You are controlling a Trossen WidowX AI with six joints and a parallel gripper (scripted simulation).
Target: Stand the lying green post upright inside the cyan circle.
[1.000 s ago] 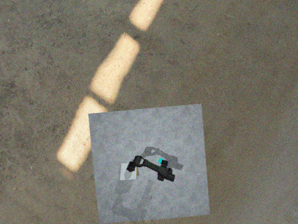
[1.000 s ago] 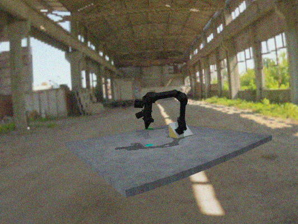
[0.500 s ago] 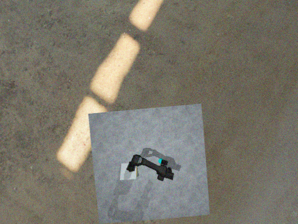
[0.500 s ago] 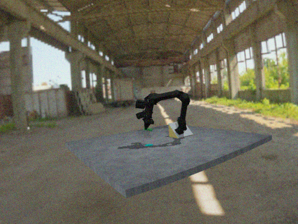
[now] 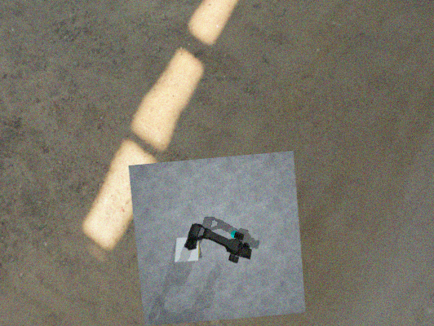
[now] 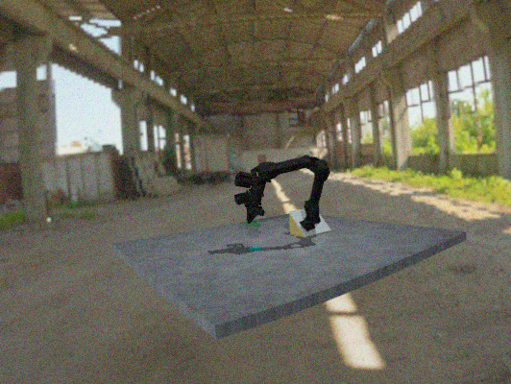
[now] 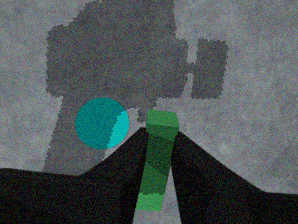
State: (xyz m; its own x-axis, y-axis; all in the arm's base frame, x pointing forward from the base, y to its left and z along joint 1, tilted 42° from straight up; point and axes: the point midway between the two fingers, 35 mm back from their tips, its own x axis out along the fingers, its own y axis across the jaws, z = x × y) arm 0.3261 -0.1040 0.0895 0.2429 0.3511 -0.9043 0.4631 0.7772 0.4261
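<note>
Now: the cyan circle 1 cm behind my gripper tip, 3 cm to the left of it and 12 cm below it. From my gripper tip the other things lie so: green post: 2 cm behind, 1 cm to the left, 1 cm below.
</note>
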